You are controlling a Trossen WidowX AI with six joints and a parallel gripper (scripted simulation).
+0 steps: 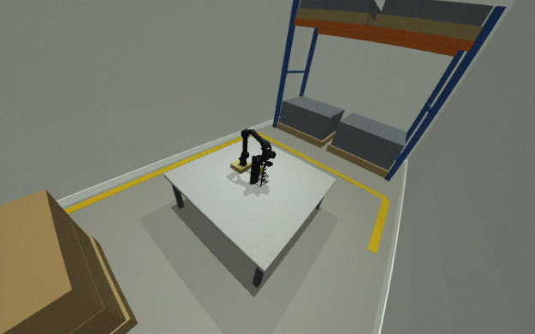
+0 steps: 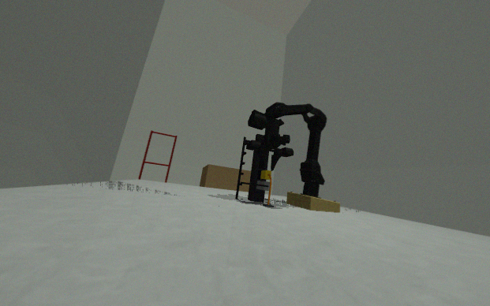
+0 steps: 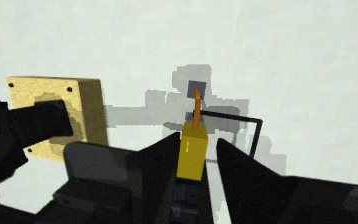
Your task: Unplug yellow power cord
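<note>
Right now my gripper tip is 4 cm to the left of the yellow plug, 1 cm past it and 1 cm above it.
</note>
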